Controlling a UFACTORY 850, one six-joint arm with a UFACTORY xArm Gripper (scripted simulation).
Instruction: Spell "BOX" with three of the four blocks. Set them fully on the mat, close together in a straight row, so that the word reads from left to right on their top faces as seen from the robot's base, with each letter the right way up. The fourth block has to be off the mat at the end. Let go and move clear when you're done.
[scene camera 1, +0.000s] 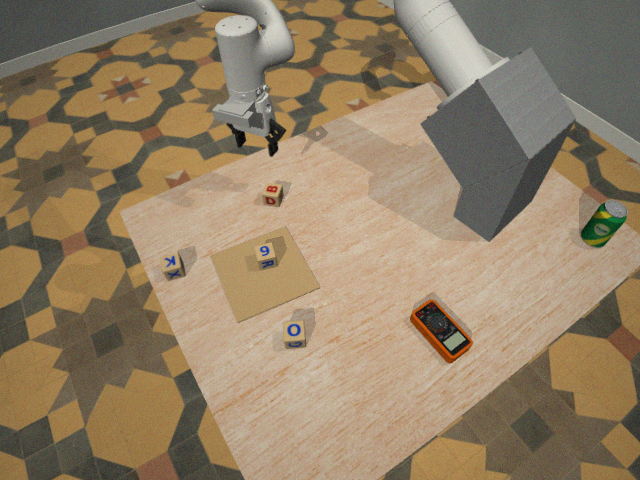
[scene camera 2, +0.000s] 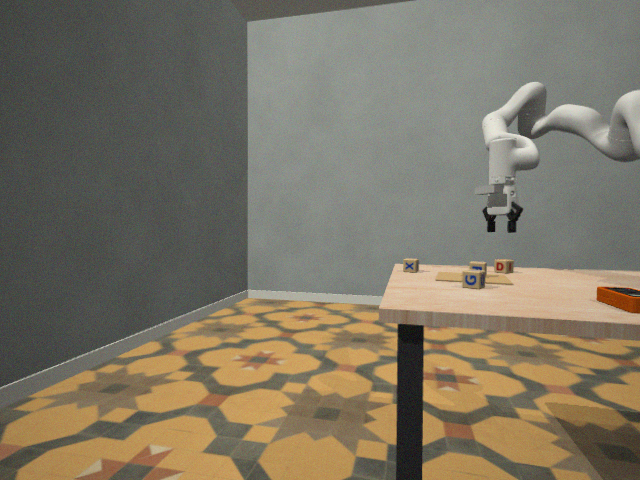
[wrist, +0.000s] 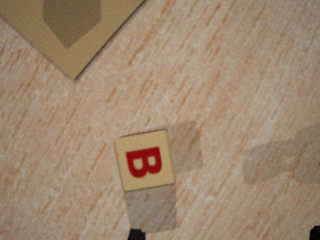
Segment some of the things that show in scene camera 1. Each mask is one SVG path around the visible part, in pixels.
My gripper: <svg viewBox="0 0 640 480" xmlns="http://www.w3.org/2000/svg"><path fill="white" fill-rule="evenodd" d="M263 92L248 110L254 112L256 121L251 128L232 126L232 124L228 123L227 126L235 134L239 148L246 141L245 132L265 137L269 142L269 156L273 157L278 151L278 141L282 138L286 129L276 122L270 96L267 92Z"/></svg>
A tan mat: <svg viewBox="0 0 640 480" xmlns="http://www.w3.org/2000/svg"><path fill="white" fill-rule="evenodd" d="M286 227L211 255L238 323L320 288ZM272 242L278 266L260 271L254 246Z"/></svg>
